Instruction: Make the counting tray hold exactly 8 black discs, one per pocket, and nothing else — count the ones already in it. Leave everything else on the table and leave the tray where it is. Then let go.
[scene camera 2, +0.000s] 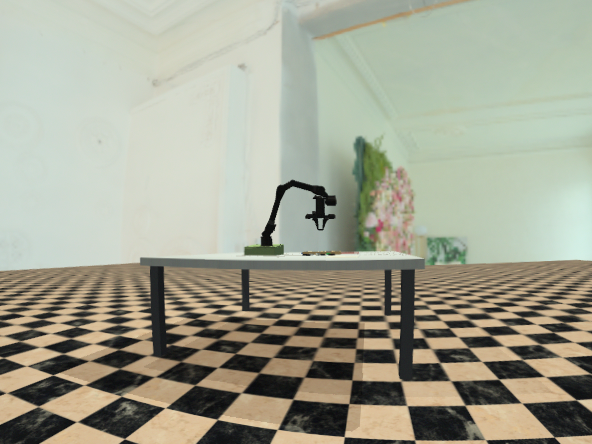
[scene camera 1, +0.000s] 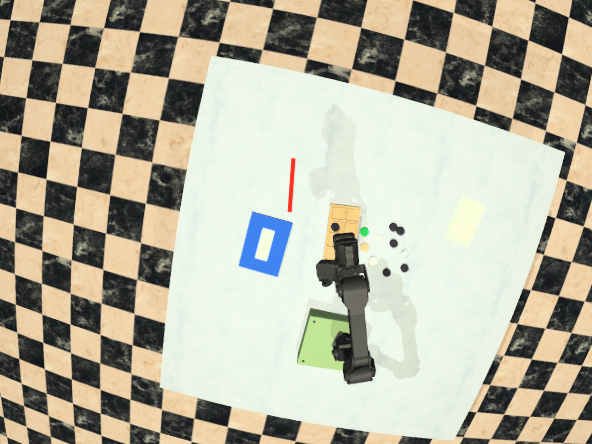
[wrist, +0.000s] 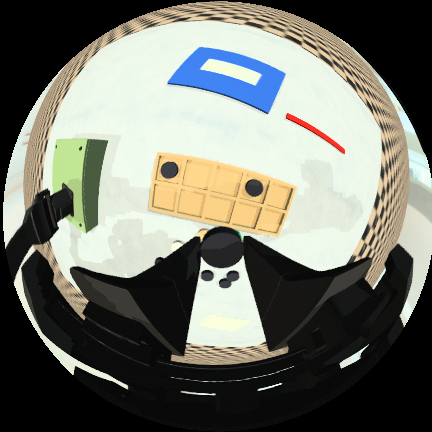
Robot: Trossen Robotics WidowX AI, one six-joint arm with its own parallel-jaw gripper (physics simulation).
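Observation:
The tan counting tray [scene camera 1: 337, 212] [wrist: 217, 208] has two rows of pockets. Two black discs sit in its row farther from the loose discs: one disc [wrist: 169, 170] in the end pocket towards the green base, another disc [scene camera 1: 335, 227] [wrist: 254, 188] second from the other end. My gripper [scene camera 2: 320, 229] [wrist: 221, 241] is shut on a black disc [wrist: 221, 248], high above the table beside the tray. The arm hides the gripper's fingertips and part of the tray in scene camera 1. Several loose black discs [scene camera 1: 393, 243] [wrist: 207, 275] lie on the table beyond the tray.
A green disc [scene camera 1: 364, 231], a tan disc [scene camera 1: 364, 247] and cream discs [scene camera 1: 373, 261] lie beside the tray. Also there: a blue frame [scene camera 1: 249, 244] [wrist: 185, 72], a red bar [scene camera 1: 291, 185] [wrist: 316, 132], a pale yellow sheet [scene camera 1: 465, 221] and the green base block [scene camera 1: 320, 345] [wrist: 68, 160].

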